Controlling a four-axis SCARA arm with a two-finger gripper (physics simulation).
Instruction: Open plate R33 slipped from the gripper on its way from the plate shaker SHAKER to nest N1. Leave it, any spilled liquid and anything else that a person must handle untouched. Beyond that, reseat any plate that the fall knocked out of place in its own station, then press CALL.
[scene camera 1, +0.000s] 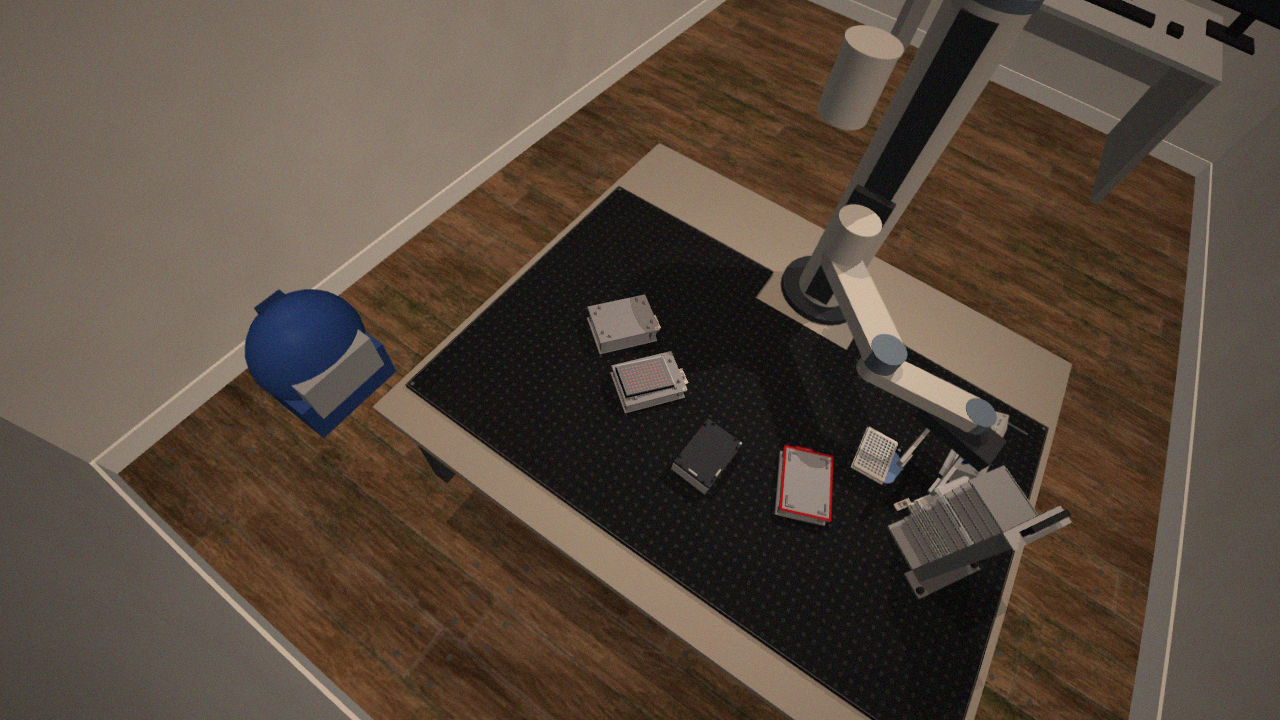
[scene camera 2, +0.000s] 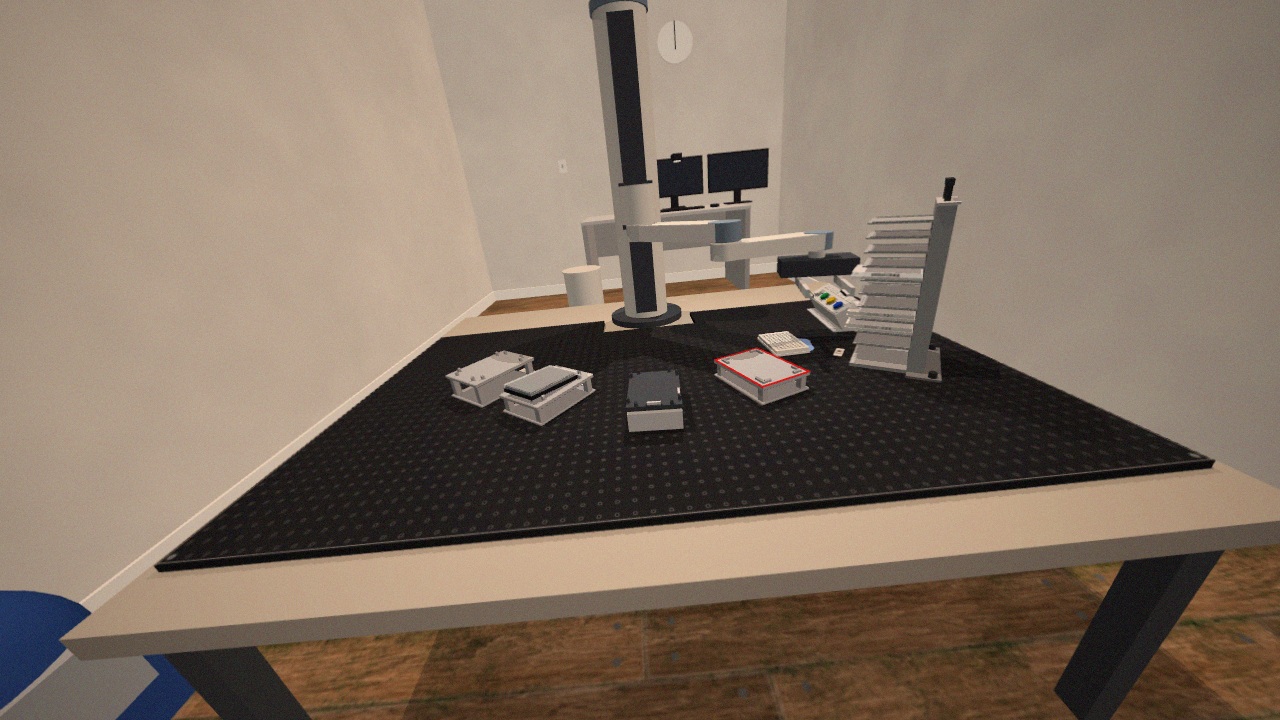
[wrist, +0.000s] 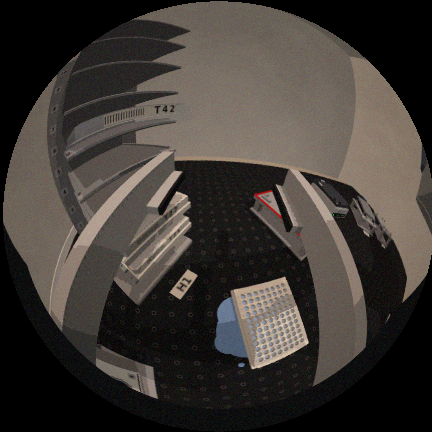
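Where they show: gripper, fingertip midpoint: (scene camera 1: 916, 478) (scene camera 2: 829, 293) (wrist: 230, 168); arm's base at its link origin: (scene camera 1: 821, 291) (scene camera 2: 646, 316).
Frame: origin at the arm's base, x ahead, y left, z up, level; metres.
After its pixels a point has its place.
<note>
Open plate R33 (scene camera 1: 875, 450) {x 0.410, y 0.330, z 0.026 m} (scene camera 2: 781, 342) {x 0.429, y 0.328, z 0.027 m} (wrist: 272, 320) {x 0.420, y 0.336, z 0.026 m} lies on the black mat, with blue spilled liquid (scene camera 1: 893, 471) {x 0.428, y 0.393, z 0.014 m} (wrist: 230, 327) {x 0.425, y 0.389, z 0.014 m} beside and partly under it. My gripper (scene camera 1: 919, 474) {x 0.514, y 0.399, z 0.169 m} (wrist: 230, 168) {x 0.514, y 0.399, z 0.169 m} is shut to its narrow position, a gap between its fingers and nothing in it, above the mat between R33 and the plate hotel (scene camera 1: 1002, 501) {x 0.554, y 0.514, z 0.316 m} (scene camera 2: 932, 286) {x 0.642, y 0.530, z 0.199 m} (wrist: 55, 130). Plate T42 (wrist: 122, 117) {x 0.491, y 0.463, z 0.211 m} is on a hotel shelf; more plates lie lower. A plate (scene camera 1: 646, 376) {x 0.610, y -0.243, z 0.076 m} (scene camera 2: 541, 382) {x 0.634, y -0.241, z 0.077 m} sits off-centre on a left station; its tilt is unclear. The button panel (scene camera 2: 830, 300) {x 0.282, y 0.519, z 0.080 m} (wrist: 131, 376) stands behind the hotel; CALL's label is unreadable.
A red-edged station (scene camera 1: 805, 483) {x 0.611, y 0.213, z 0.052 m} (scene camera 2: 762, 368) {x 0.621, y 0.216, z 0.053 m} bears no plate. A dark-topped device (scene camera 1: 707, 454) {x 0.694, y -0.014, z 0.068 m} (scene camera 2: 654, 394) {x 0.716, y -0.016, z 0.068 m} stands left of it. An empty pale station (scene camera 1: 622, 322) {x 0.509, y -0.385, z 0.069 m} (scene camera 2: 490, 371) {x 0.528, y -0.382, z 0.069 m} is at far left. A label H1 (wrist: 184, 284) {x 0.494, y 0.442, z 0.015 m} lies by the hotel. A blue rounded object (scene camera 1: 308, 344) stands beyond the table's left edge.
</note>
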